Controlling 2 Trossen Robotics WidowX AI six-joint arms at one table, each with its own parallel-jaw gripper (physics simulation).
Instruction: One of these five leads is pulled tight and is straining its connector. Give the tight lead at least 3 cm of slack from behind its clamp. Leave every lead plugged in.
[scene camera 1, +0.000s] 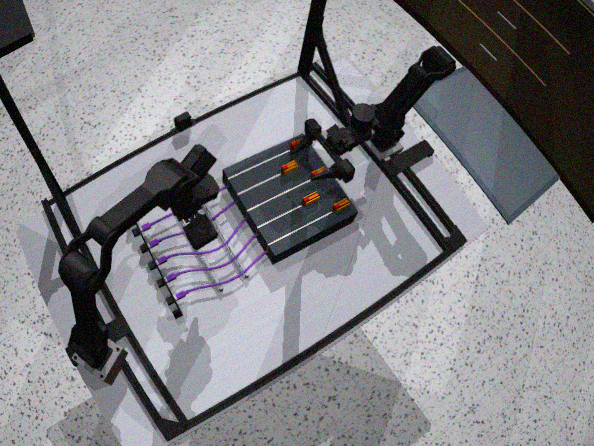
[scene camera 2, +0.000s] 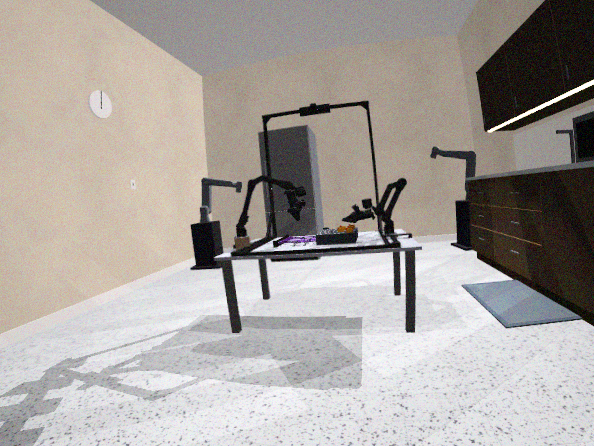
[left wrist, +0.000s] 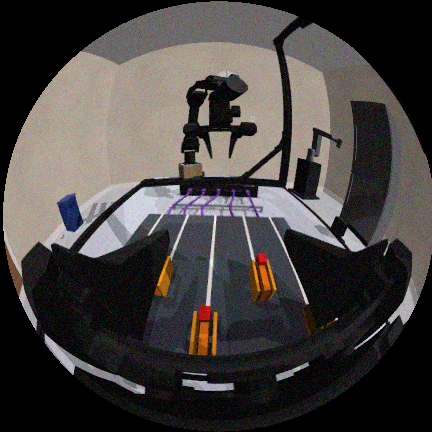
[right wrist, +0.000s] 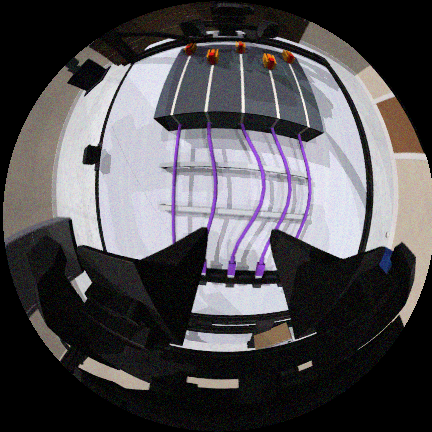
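Where they show: left gripper, between the fingertips: (scene camera 1: 301, 166) (scene camera 2: 342, 219) (left wrist: 228, 235) (right wrist: 232, 35); right gripper, between the fingertips: (scene camera 1: 194, 218) (scene camera 2: 298, 220) (left wrist: 220, 158) (right wrist: 239, 234); left arm's base, origin of its link: (scene camera 1: 382, 141) (scene camera 2: 389, 233) (right wrist: 227, 33); right arm's base, origin of its link: (scene camera 1: 96, 353) (scene camera 2: 241, 236) (left wrist: 189, 163).
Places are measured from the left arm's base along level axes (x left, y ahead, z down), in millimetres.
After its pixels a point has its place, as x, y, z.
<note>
Five purple leads run from a black connector strip (scene camera 1: 156, 270) @[23, 750, 2] (right wrist: 242, 276) @[27, 747, -1] to a dark grooved box (scene camera 1: 280, 210) @[56, 403, -42] (right wrist: 225, 85) @[-9, 417, -42]. The end lead (scene camera 1: 161, 219) @[-96, 676, -2] (right wrist: 174, 190) @[-92, 593, -2] (left wrist: 253, 203) @[-97, 613, -3] looks nearly straight; the other four curve. Its plug (scene camera 1: 145, 226) @[-99, 724, -6] sits at the strip; a finger hides it in the right wrist view. Its orange-and-red clamp (scene camera 1: 296, 145) @[-79, 267, -61] (right wrist: 190, 48) @[-80, 270, -60] (left wrist: 311, 321) @[-73, 257, -54] is partly covered by a left finger in the left wrist view. My right gripper (right wrist: 239, 234) @[4, 620, -132] (scene camera 2: 296, 218) @[4, 620, -132] is partly open and empty, above the leads. My left gripper (left wrist: 228, 235) @[5, 316, -115] (scene camera 1: 306, 161) @[5, 316, -115] is wide open and empty above the box.
Four other clamps, including one (left wrist: 204, 327) @[22, 266, -66] and another (left wrist: 263, 280) @[-30, 310, -66], stand along the box grooves. Two thin pale rails (right wrist: 235, 170) @[6, 555, 4] (right wrist: 240, 214) @[16, 629, 3] cross beneath the leads. A black frame edge (scene camera 1: 310, 357) @[408, 536, 24] borders the table. A gantry post (scene camera 1: 311, 45) @[-326, 60, -145] rises at the back.
</note>
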